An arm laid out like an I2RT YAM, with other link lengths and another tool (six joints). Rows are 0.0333 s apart.
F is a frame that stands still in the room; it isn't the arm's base.
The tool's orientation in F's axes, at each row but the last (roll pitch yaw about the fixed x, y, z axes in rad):
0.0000 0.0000 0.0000
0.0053 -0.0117 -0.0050
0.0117 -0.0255 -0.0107
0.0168 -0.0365 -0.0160
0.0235 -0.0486 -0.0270
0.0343 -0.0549 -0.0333
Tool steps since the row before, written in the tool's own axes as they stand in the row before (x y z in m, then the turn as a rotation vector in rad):
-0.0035 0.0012 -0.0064 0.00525 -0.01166 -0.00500
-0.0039 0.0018 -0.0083 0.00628 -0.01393 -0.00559
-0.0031 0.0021 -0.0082 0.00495 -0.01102 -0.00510
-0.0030 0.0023 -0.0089 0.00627 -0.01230 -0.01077
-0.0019 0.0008 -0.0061 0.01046 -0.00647 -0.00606
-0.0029 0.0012 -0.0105 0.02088 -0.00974 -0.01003
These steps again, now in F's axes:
-0.0035 0.0012 -0.0064 0.00525 -0.01166 -0.00500
-0.0038 0.0019 -0.0083 0.00628 -0.01393 -0.00559
-0.0029 0.0022 -0.0083 0.00496 -0.01101 -0.00510
-0.0026 0.0025 -0.0090 0.00647 -0.01222 -0.01074
-0.0016 0.0010 -0.0062 0.01057 -0.00661 -0.00569
-0.0023 0.0016 -0.0106 0.02109 -0.01010 -0.00920

